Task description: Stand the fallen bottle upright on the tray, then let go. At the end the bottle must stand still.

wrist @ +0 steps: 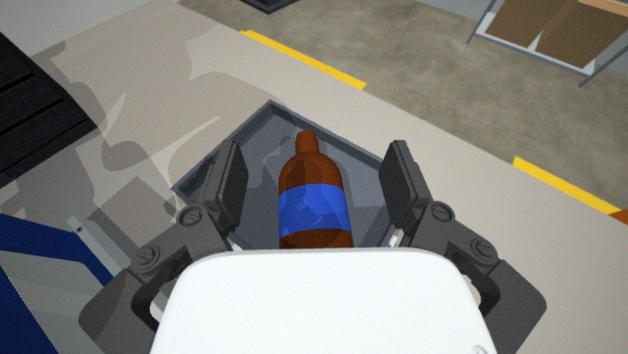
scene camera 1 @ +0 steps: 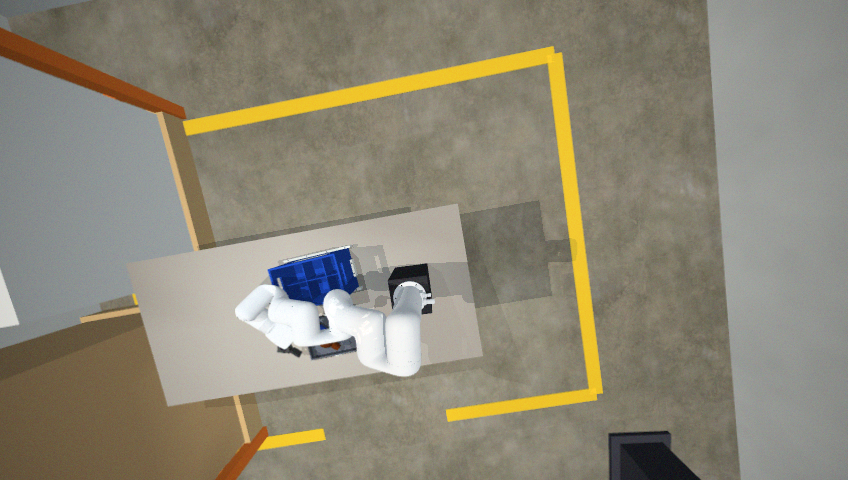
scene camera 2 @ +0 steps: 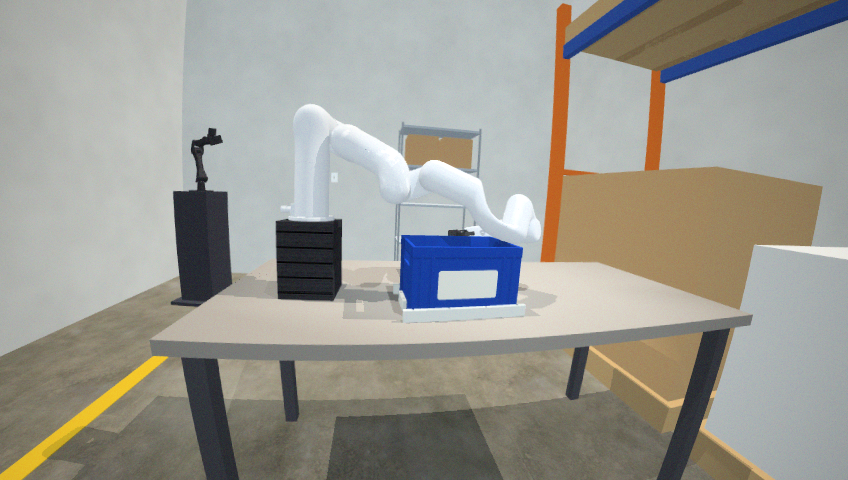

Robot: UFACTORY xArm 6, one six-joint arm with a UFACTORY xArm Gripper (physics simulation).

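Places are measured from the arm's base along level axes (x left, y ahead, z down), in centimetres.
Where they show: gripper, fingertip midpoint: (wrist: 314, 157) (scene camera 1: 307, 347) (scene camera 2: 456, 234); arm's base, origin of the base link: (scene camera 1: 410, 297) (scene camera 2: 311, 219).
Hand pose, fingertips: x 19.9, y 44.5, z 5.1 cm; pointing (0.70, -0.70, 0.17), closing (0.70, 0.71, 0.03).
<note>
Each offset is from my fingertips to the top centre of the thing. Level surfaces: height alone.
The brown bottle {dx +2.1, dy -2.5, dz +7.8 cm} (wrist: 314, 210) (scene camera 1: 330, 345) with a blue label lies on its side on the grey tray {dx +2.0, dy -4.9, dz +13.2 cm} (wrist: 261, 200) (scene camera 1: 336, 355). In the wrist view its neck points away from the gripper, and its base is hidden behind the white gripper body. My gripper (wrist: 314, 157) (scene camera 2: 461, 232) is open. In the wrist view its two fingers stand to the left and right of the bottle, with a gap on each side; how high they are above the tray is hard to tell. In scene camera 2 the blue crate hides the bottle and the tray.
A blue crate {dx -26.8, dy -4.0, dz -1.8 cm} (scene camera 2: 461, 273) (scene camera 1: 309, 278) with inner compartments stands beside the tray, in a pale bracket. The black arm base (scene camera 2: 309, 259) (scene camera 1: 409, 274) stands on the table {dz +15.7 cm} (scene camera 2: 624, 303) (scene camera 1: 208, 356). Tall orange racking (scene camera 2: 557, 130) and a large brown box (scene camera 2: 684, 237) stand beyond the table.
</note>
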